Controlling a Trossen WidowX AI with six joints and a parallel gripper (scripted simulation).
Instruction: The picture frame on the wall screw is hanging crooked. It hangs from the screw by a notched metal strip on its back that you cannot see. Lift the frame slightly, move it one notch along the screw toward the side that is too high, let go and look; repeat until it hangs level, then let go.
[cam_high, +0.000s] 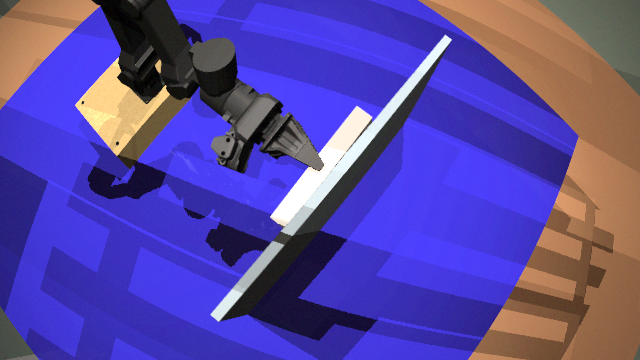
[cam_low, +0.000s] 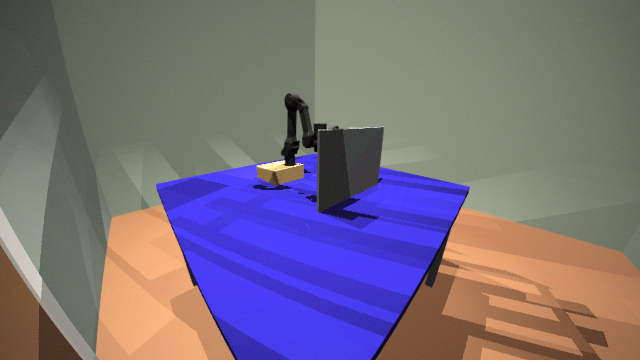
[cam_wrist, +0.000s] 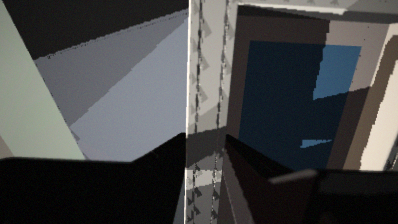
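The picture frame is 5 cm below my gripper tip, 2 cm to the left of it and 1 cm ahead of it. From my gripper tip the other things lie so: grey wall panel 7 cm below, 2 cm ahead, 1 cm to the left.
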